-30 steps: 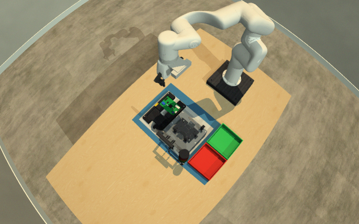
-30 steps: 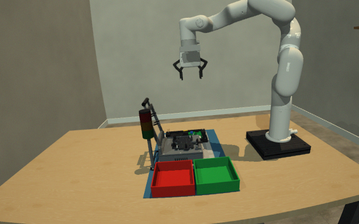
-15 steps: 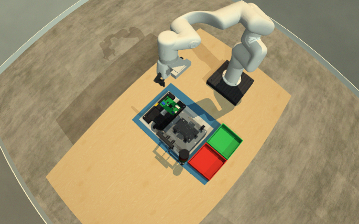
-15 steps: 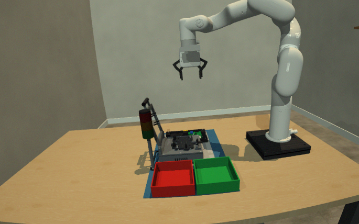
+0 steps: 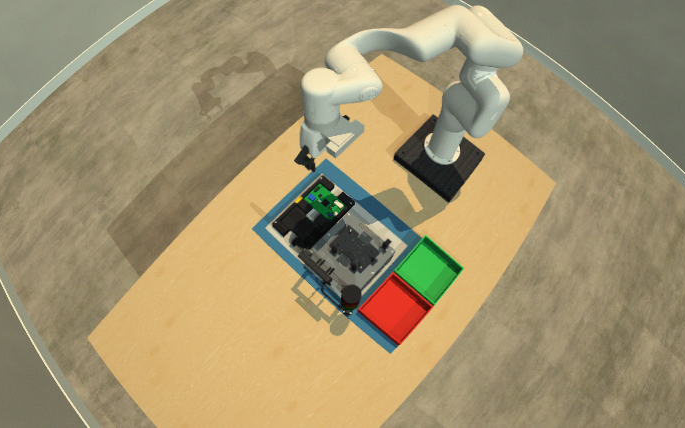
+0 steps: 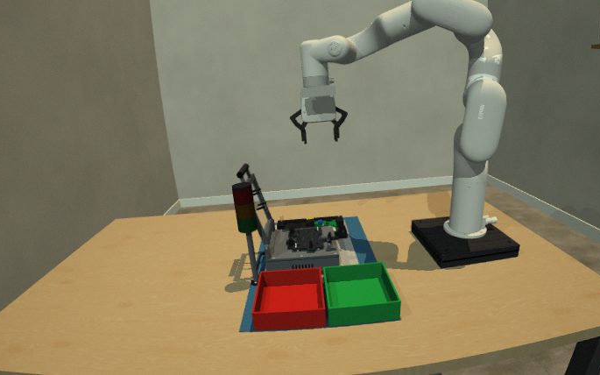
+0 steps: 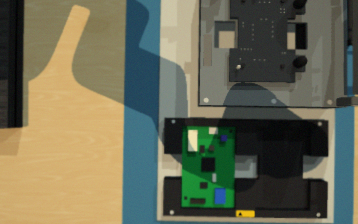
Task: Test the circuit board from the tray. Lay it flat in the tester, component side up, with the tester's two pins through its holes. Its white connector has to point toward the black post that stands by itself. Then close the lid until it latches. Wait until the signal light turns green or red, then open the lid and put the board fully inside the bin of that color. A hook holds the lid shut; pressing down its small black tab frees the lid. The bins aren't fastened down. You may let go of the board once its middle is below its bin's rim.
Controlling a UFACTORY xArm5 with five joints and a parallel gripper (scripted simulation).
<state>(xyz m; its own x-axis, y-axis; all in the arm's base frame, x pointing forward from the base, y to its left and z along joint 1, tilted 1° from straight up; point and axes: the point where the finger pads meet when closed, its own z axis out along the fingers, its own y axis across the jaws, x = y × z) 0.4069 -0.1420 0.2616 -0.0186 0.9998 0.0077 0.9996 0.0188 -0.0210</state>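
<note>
The green circuit board is 280 mm below my hand. From my hand the other things lie so: green bin (50 mm behind, 370 mm to the left, 290 mm below); tester lid (180 mm ahead, 170 mm to the left, 120 mm below); red bin (100 mm ahead, 370 mm to the left, 290 mm below).
</note>
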